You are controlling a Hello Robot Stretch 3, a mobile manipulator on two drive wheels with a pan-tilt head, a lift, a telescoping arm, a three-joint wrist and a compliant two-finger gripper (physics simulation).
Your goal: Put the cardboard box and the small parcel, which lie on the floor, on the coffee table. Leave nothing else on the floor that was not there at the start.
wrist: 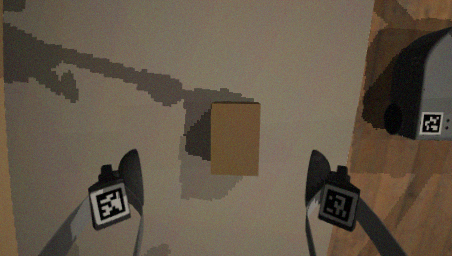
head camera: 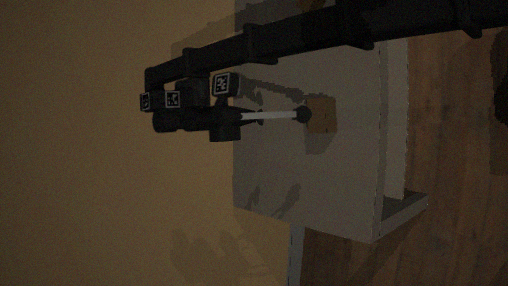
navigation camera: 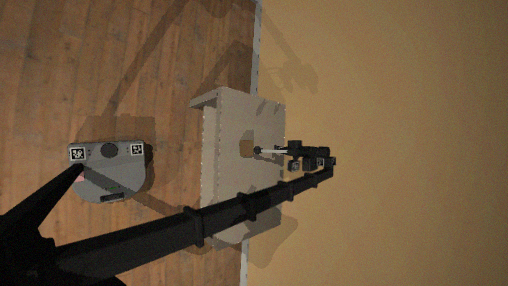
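Where they show: gripper, fingertip midpoint: (wrist: 224,169) (head camera: 286,115) (navigation camera: 264,149); robot's base, link origin: (navigation camera: 109,149).
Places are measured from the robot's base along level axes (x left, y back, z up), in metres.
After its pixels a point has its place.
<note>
A brown box (head camera: 322,116) {z 0.500, x -0.623, y 0.017 m} (navigation camera: 246,148) {z 0.500, x -0.622, y 0.020 m} (wrist: 235,140) {z 0.501, x -0.643, y 0.020 m}, which looks like the cardboard box, rests on the coffee table (head camera: 325,190) {z 0.450, x -0.660, y -0.184 m} (navigation camera: 240,112) {z 0.450, x -0.628, y -0.185 m} (wrist: 300,60) {z 0.451, x -0.557, y 0.122 m}. My gripper (head camera: 281,115) {z 0.613, x -0.647, y 0.021 m} (navigation camera: 268,150) {z 0.613, x -0.647, y 0.021 m} (wrist: 224,169) {z 0.613, x -0.647, y 0.021 m} is open. It is raised above the table, and its fingers are apart from the box. In the wrist view the box shows between and beyond the two fingertips. Part of another brown thing (head camera: 311,5) {z 0.498, x -0.628, y 0.320 m}, possibly the small parcel, shows in shadow on the table at the head view's top edge. In the navigation view my arm hides that part of the table.
My arm (head camera: 310,37) {z 0.966, x -0.288, y 0.092 m} (navigation camera: 220,215) {z 0.969, x -0.160, y 0.091 m} reaches over the table. The wall (head camera: 100,150) {z 0.920, x -1.073, y -0.039 m} (navigation camera: 400,125) {z 1.155, x -1.078, y -0.081 m} stands along the table's far side. My base (navigation camera: 110,172) {z 0.160, x 0.003, y 0.108 m} (wrist: 440,100) {z 0.160, x -0.114, y 0.063 m} is on the wooden floor (navigation camera: 150,50) {z 0.000, x -0.244, y -0.634 m} on the table's near side.
</note>
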